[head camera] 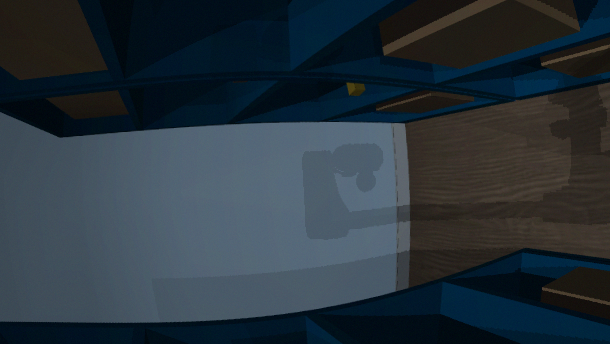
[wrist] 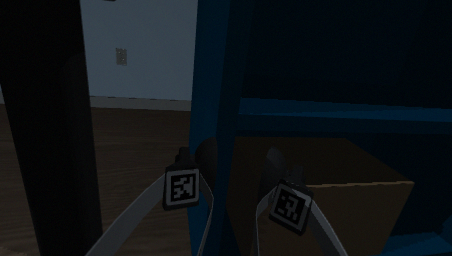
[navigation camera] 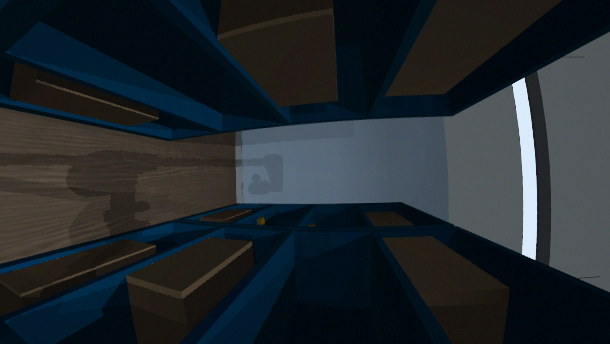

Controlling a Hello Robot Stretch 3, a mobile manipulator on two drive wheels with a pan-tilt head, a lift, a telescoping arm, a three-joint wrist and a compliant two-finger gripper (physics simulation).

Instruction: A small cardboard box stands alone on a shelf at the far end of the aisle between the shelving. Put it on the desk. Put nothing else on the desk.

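Places are measured from the robot's base along level axes (x up, y right, z ahead), in millimetres.
Where they show: gripper, fingertip midpoint: (wrist: 239, 161).
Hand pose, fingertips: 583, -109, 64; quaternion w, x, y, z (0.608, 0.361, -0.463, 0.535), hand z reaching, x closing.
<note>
Things, the pixels of their centre, and the offset from my fingertips, as dx, dy, dz. Level surfaces: height alone.
- small brown shape, body centre: (head camera: 241, 69) (navigation camera: 311, 229) +434, +474, +1391
- small yellow block, body centre: (head camera: 355, 82) (navigation camera: 261, 222) -26, +436, +1416
- wooden floor, its level: dx -582
A small brown shape (head camera: 240, 81) (navigation camera: 311, 225) shows at the edge of a far shelf bay, on the upper side of the head camera view and the lower side of the navigation view. It is mostly hidden, and I cannot tell for sure that it is the small cardboard box. My gripper (wrist: 239, 161) is open and empty in the wrist view. Its fingertips are in front of the blue shelf upright and the left part of a large cardboard box (wrist: 320, 215). The desk does not show in these views.
Blue shelving (head camera: 350, 305) (navigation camera: 172, 135) (wrist: 345, 121) lines both sides of the aisle and holds several large boxes. A small yellow block (head camera: 355, 89) (navigation camera: 261, 220) stands in a far bay. A pale wall (head camera: 225, 200) (navigation camera: 400, 160) closes the aisle beyond the wooden floor (head camera: 475, 175) (navigation camera: 200, 175).
</note>
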